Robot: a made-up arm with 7 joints. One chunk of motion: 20 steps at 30 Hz.
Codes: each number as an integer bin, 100 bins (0 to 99) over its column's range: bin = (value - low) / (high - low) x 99, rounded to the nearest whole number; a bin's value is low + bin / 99 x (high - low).
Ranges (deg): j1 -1.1..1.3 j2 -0.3..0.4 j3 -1.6..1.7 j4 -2..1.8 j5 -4.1..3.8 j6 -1.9..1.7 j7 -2.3..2
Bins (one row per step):
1: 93 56 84 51 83 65 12
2: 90 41 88 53 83 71 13
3: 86 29 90 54 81 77 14
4: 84 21 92 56 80 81 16
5: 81 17 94 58 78 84 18
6: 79 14 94 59 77 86 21
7: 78 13 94 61 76 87 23
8: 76 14 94 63 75 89 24
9: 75 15 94 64 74 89 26
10: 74 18 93 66 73 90 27
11: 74 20 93 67 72 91 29
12: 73 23 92 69 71 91 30
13: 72 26 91 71 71 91 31
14: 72 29 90 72 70 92 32
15: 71 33 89 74 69 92 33
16: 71 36 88 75 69 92 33
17: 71 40 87 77 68 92 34
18: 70 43 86 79 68 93 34
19: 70 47 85 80 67 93 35
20: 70 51 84 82 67 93 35
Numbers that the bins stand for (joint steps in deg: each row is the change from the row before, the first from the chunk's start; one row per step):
1: 1.155 0.096 1.200 -0.042 2.523 0.464 -1.779
2: 1.082 -0.010 1.333 0.034 2.523 0.682 -1.735
3: 0.985 -0.095 1.400 0.073 2.364 0.900 -1.692
4: 0.936 -0.152 1.467 0.149 2.284 1.045 -1.605
5: 0.864 -0.180 1.533 0.226 2.124 1.155 -1.518
6: 0.815 -0.201 1.533 0.265 2.044 1.227 -1.388
7: 0.791 -0.208 1.533 0.341 1.965 1.264 -1.301
8: 0.742 -0.201 1.533 0.418 1.885 1.336 -1.258
9: 0.718 -0.194 1.533 0.457 1.805 1.336 -1.171
10: 0.694 -0.173 1.500 0.533 1.725 1.373 -1.127
11: 0.694 -0.159 1.500 0.572 1.645 1.409 -1.040
12: 0.670 -0.137 1.467 0.648 1.566 1.409 -0.997
13: 0.645 -0.116 1.433 0.725 1.566 1.409 -0.954
14: 0.645 -0.095 1.400 0.764 1.486 1.445 -0.910
15: 0.621 -0.067 1.367 0.840 1.406 1.445 -0.867
16: 0.621 -0.045 1.333 0.879 1.406 1.445 -0.867
17: 0.621 -0.017 1.300 0.956 1.326 1.445 -0.823
18: 0.597 0.004 1.267 1.032 1.326 1.482 -0.823
19: 0.597 0.032 1.233 1.071 1.246 1.482 -0.780
20: 0.597 0.061 1.200 1.147 1.246 1.482 -0.780

